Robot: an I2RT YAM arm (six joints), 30 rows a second.
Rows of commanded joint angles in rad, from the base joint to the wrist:
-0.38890, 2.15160, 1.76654, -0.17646, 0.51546, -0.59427
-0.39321, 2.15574, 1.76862, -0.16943, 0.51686, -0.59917
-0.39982, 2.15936, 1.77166, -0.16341, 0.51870, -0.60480
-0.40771, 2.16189, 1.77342, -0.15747, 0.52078, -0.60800
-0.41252, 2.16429, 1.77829, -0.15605, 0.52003, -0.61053
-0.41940, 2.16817, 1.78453, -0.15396, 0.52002, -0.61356
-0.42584, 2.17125, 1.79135, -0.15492, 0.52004, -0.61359
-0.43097, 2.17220, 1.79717, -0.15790, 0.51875, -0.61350
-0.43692, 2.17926, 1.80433, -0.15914, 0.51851, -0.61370
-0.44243, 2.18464, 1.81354, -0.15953, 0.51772, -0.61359
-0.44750, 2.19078, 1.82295, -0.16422, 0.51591, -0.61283
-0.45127, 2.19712, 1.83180, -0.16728, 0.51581, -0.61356
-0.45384, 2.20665, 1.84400, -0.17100, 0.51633, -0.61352
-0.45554, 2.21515, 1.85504, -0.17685, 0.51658, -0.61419
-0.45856, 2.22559, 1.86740, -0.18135, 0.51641, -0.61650
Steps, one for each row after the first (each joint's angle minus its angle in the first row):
-0.00431, 0.00414, 0.00208, 0.00703, 0.00140, -0.00490
-0.01092, 0.00776, 0.00512, 0.01305, 0.00324, -0.01053
-0.01881, 0.01029, 0.00688, 0.01899, 0.00532, -0.01373
-0.02362, 0.01269, 0.01175, 0.02041, 0.00457, -0.01626
-0.03050, 0.01657, 0.01799, 0.02250, 0.00456, -0.01929
-0.03694, 0.01965, 0.02481, 0.02154, 0.00458, -0.01932
-0.04207, 0.02060, 0.03063, 0.01856, 0.00329, -0.01923
-0.04802, 0.02766, 0.03779, 0.01732, 0.00305, -0.01943
-0.05353, 0.03304, 0.04700, 0.01693, 0.00226, -0.01932
-0.05860, 0.03918, 0.05641, 0.01224, 0.00045, -0.01856
-0.06237, 0.04552, 0.06526, 0.00918, 0.00035, -0.01929
-0.06494, 0.05505, 0.07746, 0.00546, 0.00087, -0.01925
-0.06664, 0.06355, 0.08850, -0.00039, 0.00112, -0.01992
-0.06966, 0.07399, 0.10086, -0.00489, 0.00095, -0.02223

